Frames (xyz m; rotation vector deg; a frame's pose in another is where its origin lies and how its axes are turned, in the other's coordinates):
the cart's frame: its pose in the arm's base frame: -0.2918 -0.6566 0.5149 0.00 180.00 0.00
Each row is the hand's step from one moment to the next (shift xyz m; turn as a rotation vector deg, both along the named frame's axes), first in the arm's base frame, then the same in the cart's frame.
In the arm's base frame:
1: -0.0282 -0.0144 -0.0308 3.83 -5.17 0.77
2: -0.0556 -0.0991 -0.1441 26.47 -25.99 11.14
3: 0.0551 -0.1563 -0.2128 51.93 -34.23 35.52
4: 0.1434 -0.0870 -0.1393 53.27 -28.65 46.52
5: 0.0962 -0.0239 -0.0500 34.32 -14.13 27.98
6: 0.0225 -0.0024 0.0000 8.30 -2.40 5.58
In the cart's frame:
1: 0.0282 -0.0144 0.0308 -3.83 -5.17 -0.77
2: 0.0556 -0.0991 0.1441 -26.47 -25.99 -11.14
3: -0.0551 -0.1563 0.2128 -51.93 -34.23 -35.52
4: -0.1434 -0.0870 0.1393 -53.27 -28.65 -46.52
5: -0.0962 -0.0239 0.0500 -34.32 -14.13 -27.98
6: -0.0225 -0.0024 0.0000 -8.30 -2.40 -5.58

